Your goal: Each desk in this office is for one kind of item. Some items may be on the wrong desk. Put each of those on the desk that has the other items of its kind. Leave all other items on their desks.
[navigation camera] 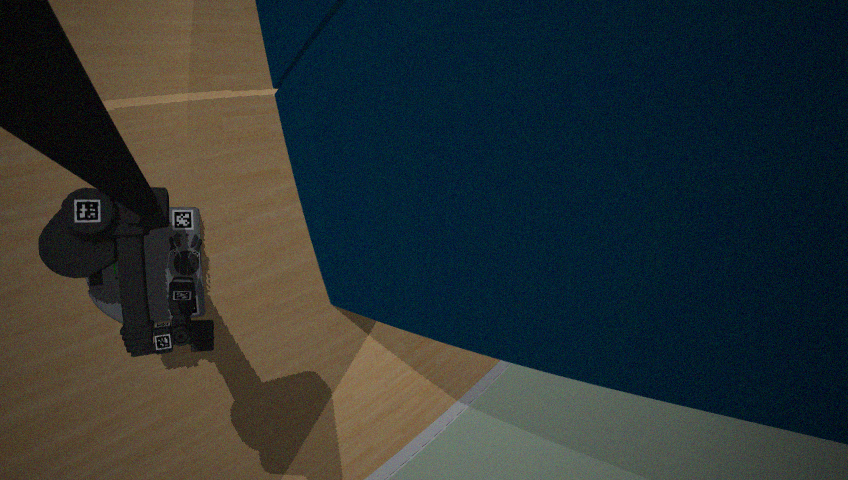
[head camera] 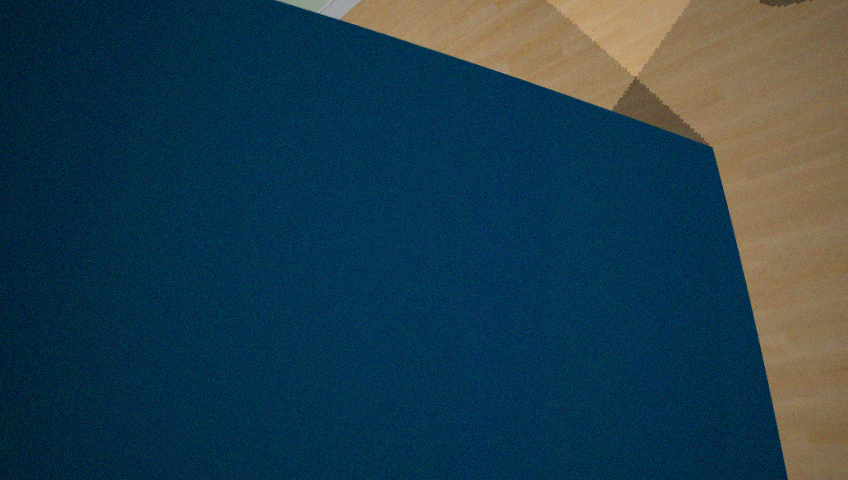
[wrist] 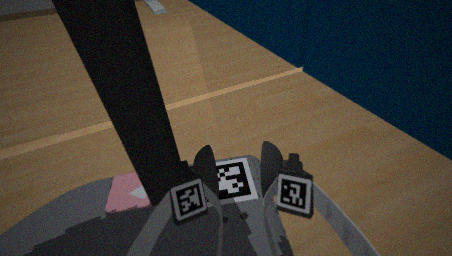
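Seen in the pictures: gripper, between the fingertips: (navigation camera: 186, 234); robot's base, origin of its link: (navigation camera: 185, 260).
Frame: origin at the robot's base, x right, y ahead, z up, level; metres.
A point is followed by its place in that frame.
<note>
My gripper (navigation camera: 186, 241) {z 0.238, x -0.084, y 0.007 m} (wrist: 237, 162) {z 0.238, x -0.084, y 0.007 m} is open and empty. In the wrist view its two dark fingertips stand apart above my own base, and a square marker on the base shows between them. In the navigation view it is folded in over the base, at the left. No desk or desk item that I can make out shows in these views.
A large dark blue panel (head camera: 386, 249) {z 0.921, x 0.000, y 0.495 m} (navigation camera: 535, 178) {z 1.006, x -0.139, y 0.458 m} (wrist: 380, 55) stands close beside me, its free edge showing. Wooden floor (head camera: 797, 237) {z 0.001, x 0.041, y 0.386 m} (navigation camera: 249, 237) {z 0.001, x -0.073, y 0.230 m} (wrist: 240, 110) runs past it. Beyond lies a pale green surface (navigation camera: 535, 416) {z 0.486, x 0.986, y 1.466 m} with a whitish strip (navigation camera: 440, 419) {z 0.023, x 1.050, y 1.168 m} along its edge.
</note>
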